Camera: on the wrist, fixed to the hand. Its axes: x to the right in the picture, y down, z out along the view.
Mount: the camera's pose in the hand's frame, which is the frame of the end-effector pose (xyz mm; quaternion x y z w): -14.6 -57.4 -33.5 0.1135 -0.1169 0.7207 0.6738
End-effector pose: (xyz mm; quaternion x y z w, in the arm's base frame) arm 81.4 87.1 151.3 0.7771 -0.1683 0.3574 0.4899
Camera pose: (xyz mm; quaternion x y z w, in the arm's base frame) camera 93.4 141.9 112.8 -0.4997 0.6902 -0.5222 0.0354
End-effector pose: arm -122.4 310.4 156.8 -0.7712 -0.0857 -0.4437 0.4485
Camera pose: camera -181.8 322.0 187.9 -0.5823 0.3953 0.1241 0.6995
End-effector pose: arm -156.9 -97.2 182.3 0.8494 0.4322 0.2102 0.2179
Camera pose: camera -219.9 -72.4 175.5 -0.9332 0.3226 -0.1503 0.0506
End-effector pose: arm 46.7 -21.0 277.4 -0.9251 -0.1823 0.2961 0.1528
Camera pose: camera 41.7 17.8 333.1 0.7027 -0.5596 -0.4385 0.0268
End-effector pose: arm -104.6 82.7 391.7 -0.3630 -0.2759 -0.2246 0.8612
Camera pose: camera -138.7 23.8 391.6 -0.3719 -0.0505 0.5431 0.7511
